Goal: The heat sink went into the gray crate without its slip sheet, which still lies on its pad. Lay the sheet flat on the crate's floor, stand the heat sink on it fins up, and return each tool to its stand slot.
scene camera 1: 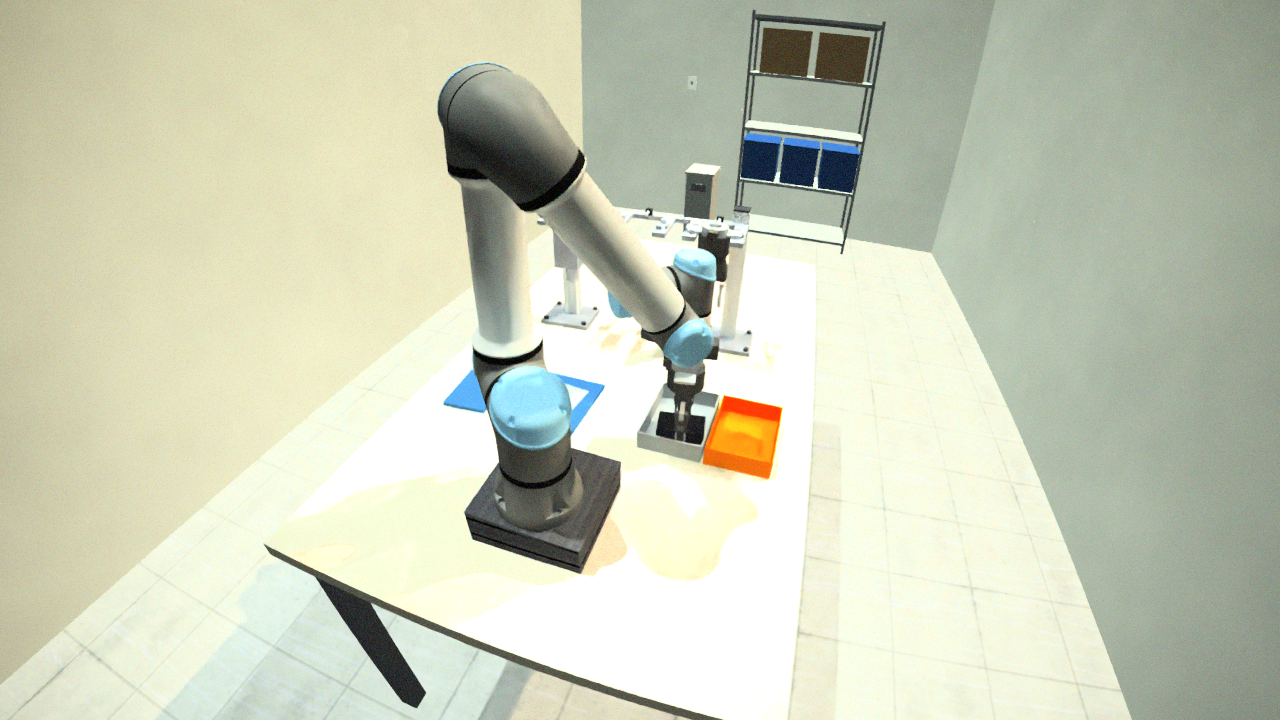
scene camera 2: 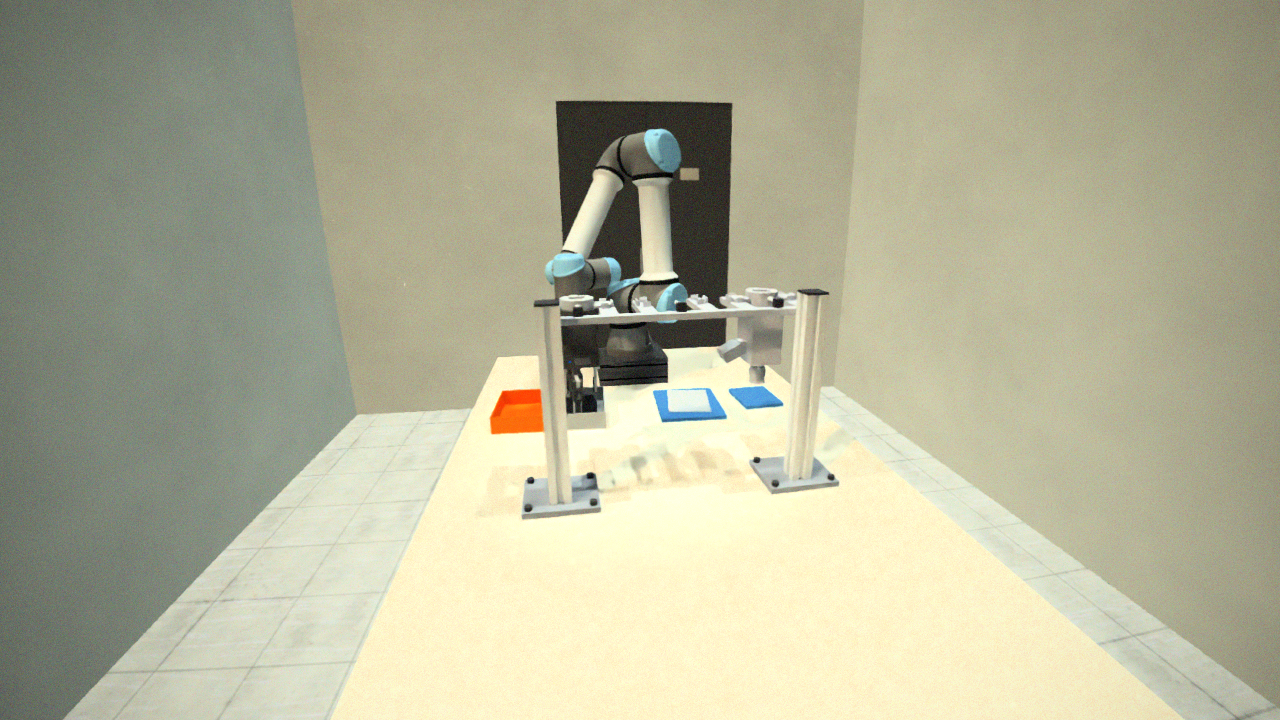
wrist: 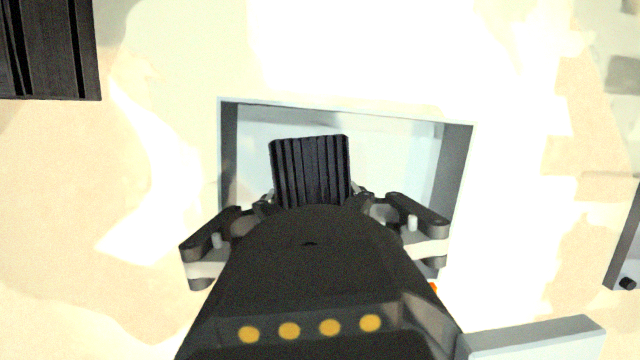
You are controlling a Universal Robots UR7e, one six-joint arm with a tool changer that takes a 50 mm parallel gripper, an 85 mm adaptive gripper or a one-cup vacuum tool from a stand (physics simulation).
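Places are measured from the arm's base along level axes (x ahead, y left, z up), in millimetres.
Pixels of known places: arm's base, link origin: (scene camera 1: 538, 494) (scene camera 2: 630, 350).
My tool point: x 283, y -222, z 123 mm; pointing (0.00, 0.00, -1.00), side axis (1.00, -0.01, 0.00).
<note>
Ahead of a thing's pixels: the offset from my tool point to its top centre. "*": to the spot under its first point.
The black heat sink @(dx -1, dy +1, dz -161 mm) (scene camera 1: 666, 425) (scene camera 2: 588, 403) (wrist: 310, 167) is fins up in the gray crate (scene camera 1: 657, 445) (scene camera 2: 588, 420) (wrist: 454, 160), nearer one end of it. My 85 mm adaptive gripper (scene camera 1: 682, 422) (wrist: 314, 192) points down into the crate, its fingers against the heat sink's two sides, shut on it. My gripper's body hides part of the heat sink in the wrist view, so any gap under it cannot be seen. The white slip sheet @(dx +37, dy +300, dz -182 mm) (scene camera 1: 577, 394) (scene camera 2: 689, 400) lies flat on its blue pad (scene camera 1: 583, 417) (scene camera 2: 691, 416).
An orange bin (scene camera 1: 741, 460) (scene camera 2: 512, 422) stands beside the crate. The tool stand (scene camera 1: 733, 291) (scene camera 2: 805, 394) holds a black gripper (scene camera 1: 713, 253) (scene camera 2: 581, 344) and the gray vacuum tool @(dx +355, dy +317, dz +170 mm) (scene camera 2: 759, 338). A smaller blue pad @(* dx +31, dy +510, dz -184 mm) (scene camera 1: 465, 394) (scene camera 2: 756, 396) lies beside the sheet's pad.
</note>
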